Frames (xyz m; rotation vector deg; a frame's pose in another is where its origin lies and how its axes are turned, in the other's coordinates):
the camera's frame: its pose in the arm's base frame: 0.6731 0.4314 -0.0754 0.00 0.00 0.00
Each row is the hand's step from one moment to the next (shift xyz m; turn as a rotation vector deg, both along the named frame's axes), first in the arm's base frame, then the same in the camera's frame.
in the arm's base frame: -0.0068 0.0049 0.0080 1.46 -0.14 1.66
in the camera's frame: -0.0068 0.0049 0.0080 1.46 -0.14 1.66
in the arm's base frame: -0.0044 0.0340 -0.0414 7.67 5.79 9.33
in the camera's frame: -0.0044 0.0340 -0.0414 7.67 5.79 9.33
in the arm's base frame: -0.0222 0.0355 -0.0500 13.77 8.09 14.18
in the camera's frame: -0.0222 0.0355 -0.0500 13.77 8.09 14.18
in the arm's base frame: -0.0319 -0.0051 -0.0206 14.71 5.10 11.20
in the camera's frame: -0.0319 -0.0051 -0.0206 14.71 5.10 11.20
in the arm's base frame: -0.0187 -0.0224 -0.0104 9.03 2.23 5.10
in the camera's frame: -0.0187 -0.0224 -0.0104 9.03 2.23 5.10
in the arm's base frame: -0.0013 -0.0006 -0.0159 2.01 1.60 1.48
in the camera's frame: -0.0013 -0.0006 -0.0159 2.01 1.60 1.48
